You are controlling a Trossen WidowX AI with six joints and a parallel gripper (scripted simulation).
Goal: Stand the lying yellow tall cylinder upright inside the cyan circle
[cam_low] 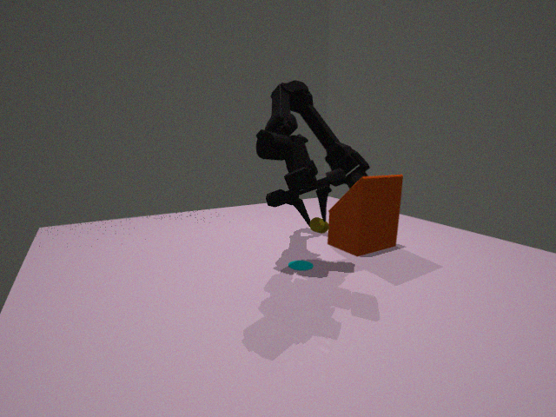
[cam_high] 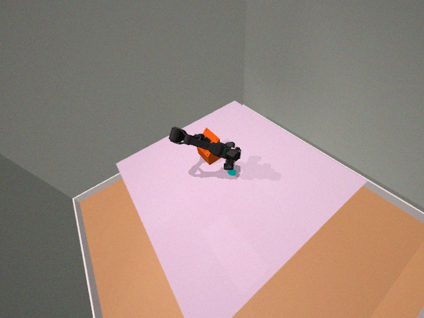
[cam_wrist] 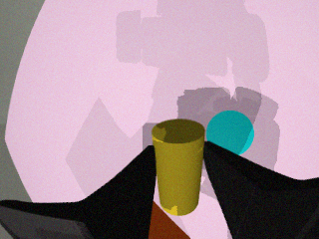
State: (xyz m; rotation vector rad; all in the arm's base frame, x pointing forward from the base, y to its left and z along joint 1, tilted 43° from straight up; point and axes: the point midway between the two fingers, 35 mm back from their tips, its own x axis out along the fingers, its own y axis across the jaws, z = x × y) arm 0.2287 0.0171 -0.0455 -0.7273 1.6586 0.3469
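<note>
The cyan circle is 11 cm below my gripper tip, 3 cm to the right of it and 2 cm ahead of it. Also, from my gripper tip: yellow tall cylinder 1 cm to the right, 1 cm below, 1 cm behind.
</note>
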